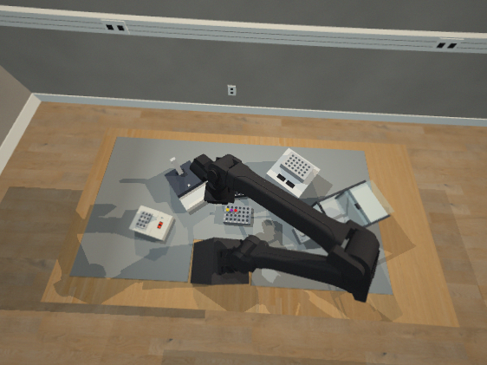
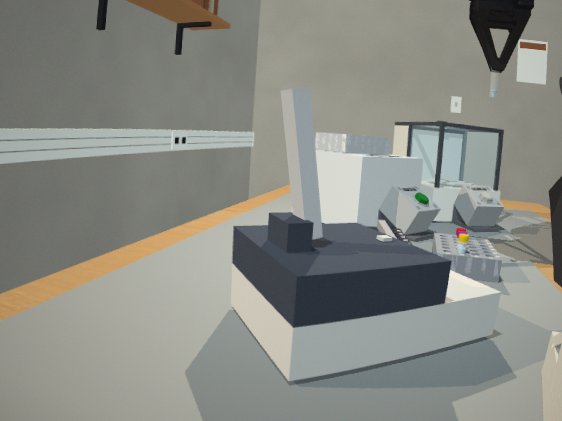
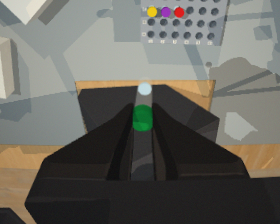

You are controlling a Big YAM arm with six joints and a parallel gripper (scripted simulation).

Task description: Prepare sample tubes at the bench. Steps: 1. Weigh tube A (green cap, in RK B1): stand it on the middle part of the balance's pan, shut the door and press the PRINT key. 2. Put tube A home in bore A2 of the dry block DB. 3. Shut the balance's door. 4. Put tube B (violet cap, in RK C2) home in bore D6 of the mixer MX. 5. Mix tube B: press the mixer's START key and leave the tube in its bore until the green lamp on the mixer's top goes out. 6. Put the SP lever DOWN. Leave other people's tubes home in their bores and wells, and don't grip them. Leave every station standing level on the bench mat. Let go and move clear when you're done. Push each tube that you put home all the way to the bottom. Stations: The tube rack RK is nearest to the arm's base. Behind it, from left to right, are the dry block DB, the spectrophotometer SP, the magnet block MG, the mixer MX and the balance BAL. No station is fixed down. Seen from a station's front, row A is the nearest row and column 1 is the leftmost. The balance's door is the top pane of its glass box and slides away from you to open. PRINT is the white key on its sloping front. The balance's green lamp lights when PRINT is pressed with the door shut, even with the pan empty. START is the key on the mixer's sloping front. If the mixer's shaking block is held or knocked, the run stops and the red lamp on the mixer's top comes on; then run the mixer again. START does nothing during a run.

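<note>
Now: hand 48 cm to the left of the eight-sided pan, 19 cm above it and 8 cm past it. The rest, counted from my hand: rack RK: 25 cm below, 6 cm to the right; violet-capped tube B: 24 cm below, 3 cm to the right, 2 cm ahead; magnet block: 25 cm below, 12 cm ahead, 5 cm to the right.
</note>
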